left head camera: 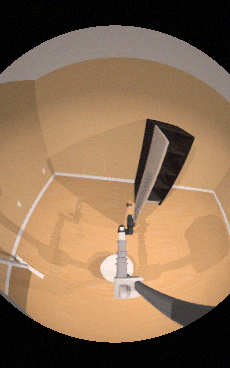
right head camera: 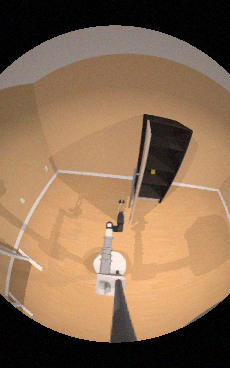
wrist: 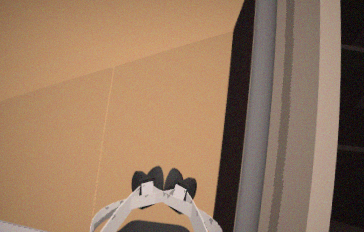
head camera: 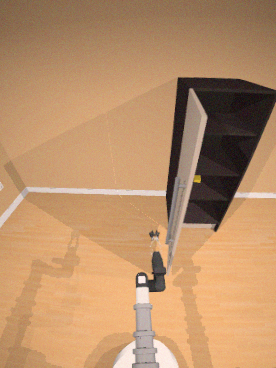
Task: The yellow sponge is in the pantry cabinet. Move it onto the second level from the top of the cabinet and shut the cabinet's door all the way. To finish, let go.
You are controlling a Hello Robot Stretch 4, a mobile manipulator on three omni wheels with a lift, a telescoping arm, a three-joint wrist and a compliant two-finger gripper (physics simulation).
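Where they show: gripper, fingertip midpoint: [left head camera: 128, 202] [right head camera: 121, 199] [wrist: 164, 180] [head camera: 154, 230]; robot's base at its link origin: [left head camera: 115, 267] [right head camera: 110, 264].
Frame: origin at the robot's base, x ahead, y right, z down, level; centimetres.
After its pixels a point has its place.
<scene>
The dark pantry cabinet [head camera: 209, 84] {z -137.3, x 126.4, y 49.1 cm} [left head camera: 172, 127] {z -137.3, x 123.3, y 60.0 cm} [right head camera: 167, 121] {z -137.3, x 121.6, y 58.0 cm} stands against the wall, its pale door [head camera: 191, 142] {z -123.0, x 71.0, y 22.7 cm} [left head camera: 154, 157] {z -116.5, x 76.0, y 23.8 cm} [right head camera: 146, 145] {z -130.0, x 60.2, y 21.0 cm} [wrist: 300, 115] {z -74.4, x 64.1, y 21.3 cm} swung wide open. The yellow sponge [head camera: 198, 179] {z -50.7, x 135.9, y 61.7 cm} [right head camera: 153, 171] {z -50.6, x 136.4, y 62.4 cm} lies inside, on what looks like the third level from the top; the wrist view does not show it. My gripper [head camera: 154, 234] {z -66.1, x 68.1, y 8.9 cm} [left head camera: 129, 204] {z -66.1, x 68.1, y 8.9 cm} [right head camera: 121, 201] {z -66.1, x 68.1, y 8.9 cm} [wrist: 164, 180] {z -66.1, x 68.1, y 8.9 cm} is shut and empty, outside the cabinet, left of the door. The door's grey vertical handle [head camera: 176, 210] {z -71.9, x 78.7, y 24.4 cm} [wrist: 257, 115] {z -73.9, x 64.4, y 17.0 cm} is to the right of my fingertips, apart from them.
The door's lower end reaches out close to the right of my wrist [head camera: 158, 262] {z -67.7, x 47.3, y 9.1 cm}. The wall behind has a white baseboard [head camera: 100, 192] {z -0.7, x 177.6, y -52.0 cm}. The wood floor [head camera: 110, 240] {z 2.8, x 104.3, y -31.4 cm} lies below the arm. A white-edged structure [left head camera: 30, 266] shows at the far left.
</scene>
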